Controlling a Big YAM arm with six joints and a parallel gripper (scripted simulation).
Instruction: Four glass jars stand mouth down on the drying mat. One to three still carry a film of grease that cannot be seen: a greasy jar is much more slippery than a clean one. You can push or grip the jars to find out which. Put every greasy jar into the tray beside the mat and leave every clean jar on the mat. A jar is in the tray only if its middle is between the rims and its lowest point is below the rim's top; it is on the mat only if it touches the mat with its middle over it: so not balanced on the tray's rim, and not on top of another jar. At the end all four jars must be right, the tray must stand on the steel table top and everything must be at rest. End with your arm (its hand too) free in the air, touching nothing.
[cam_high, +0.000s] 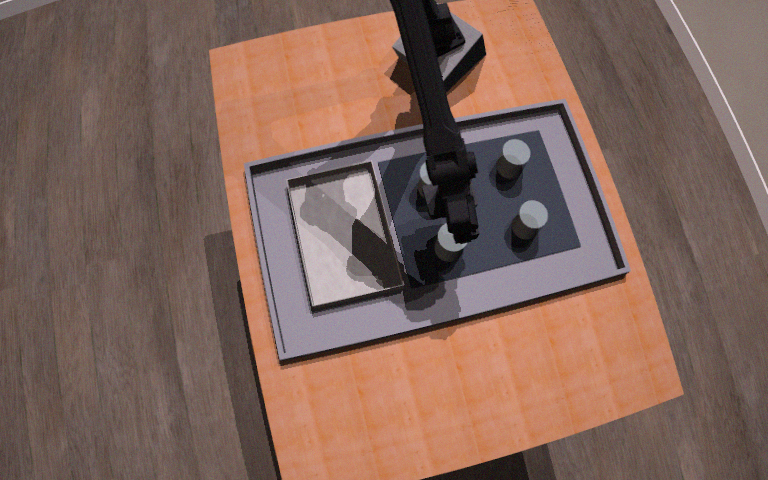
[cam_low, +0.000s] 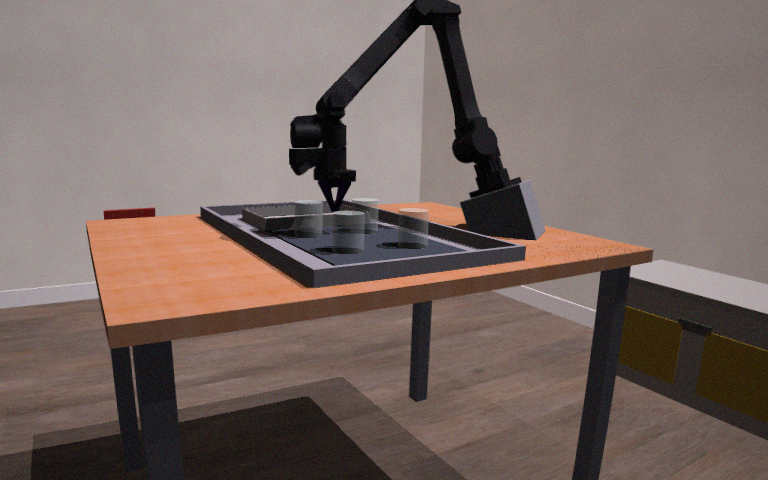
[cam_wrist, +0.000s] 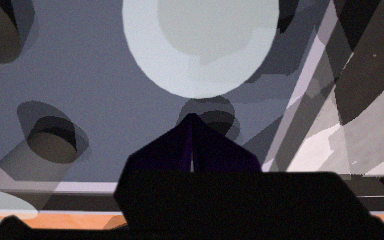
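The rimmed steel top is 70 mm below my hand, 10 mm to the right of it and 10 mm behind it. The rest, counted from my hand: dark drying mat 100 mm to the left, 60 mm below; then pale tray 210 mm to the right, 60 mm below, 60 mm behind.
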